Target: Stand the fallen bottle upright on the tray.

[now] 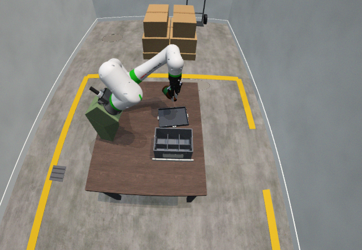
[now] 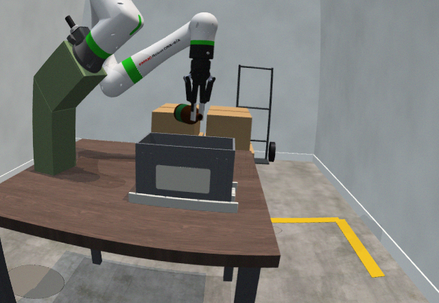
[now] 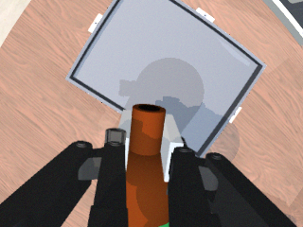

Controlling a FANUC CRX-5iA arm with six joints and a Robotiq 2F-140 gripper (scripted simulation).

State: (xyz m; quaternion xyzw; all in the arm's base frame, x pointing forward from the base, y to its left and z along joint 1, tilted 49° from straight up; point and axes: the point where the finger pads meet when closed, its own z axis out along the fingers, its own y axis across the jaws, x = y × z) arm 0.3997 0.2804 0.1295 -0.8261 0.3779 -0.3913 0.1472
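The brown bottle is 3 cm behind my hand, 4 cm to the left of it and 2 cm below it. Also, from my hand: grey tray 5 cm to the right, 21 cm below; dark grey crate 3 cm ahead, 35 cm to the right, 14 cm below.
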